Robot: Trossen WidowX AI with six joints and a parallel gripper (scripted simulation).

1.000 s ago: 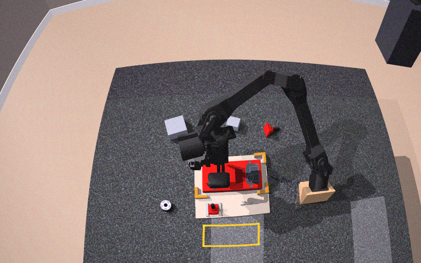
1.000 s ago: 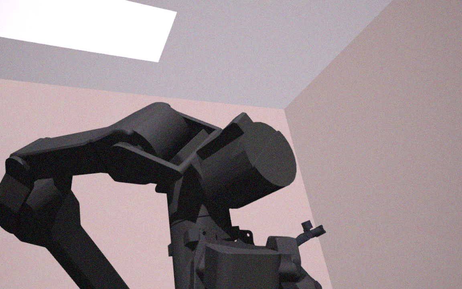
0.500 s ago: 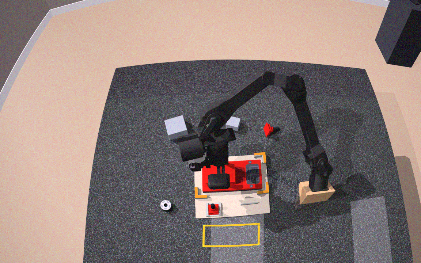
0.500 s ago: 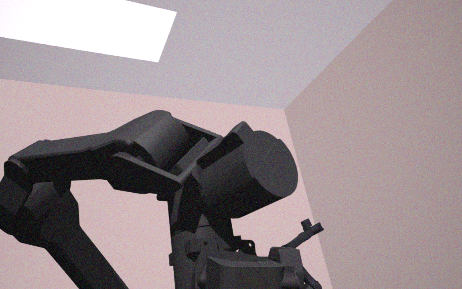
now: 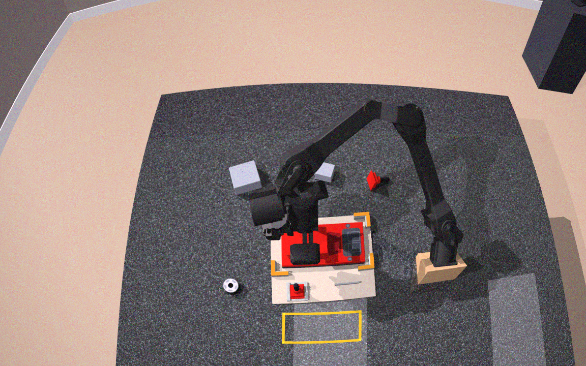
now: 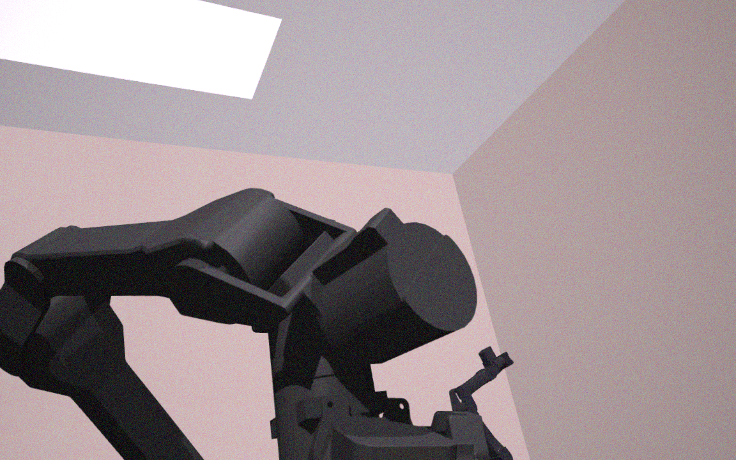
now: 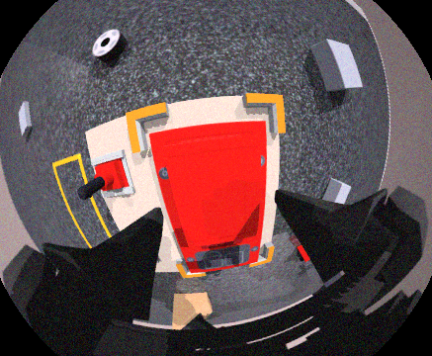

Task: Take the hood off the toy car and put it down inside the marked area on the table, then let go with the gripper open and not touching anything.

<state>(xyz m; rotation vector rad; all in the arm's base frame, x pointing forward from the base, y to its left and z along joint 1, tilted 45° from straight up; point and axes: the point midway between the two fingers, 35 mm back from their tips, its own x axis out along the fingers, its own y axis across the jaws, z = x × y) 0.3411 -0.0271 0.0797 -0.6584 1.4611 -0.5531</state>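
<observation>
The red hood lies 2 cm below my gripper tip. The rest, counted from my gripper tip: white wheel 18 cm ahead, 12 cm to the left, 5 cm below.
</observation>
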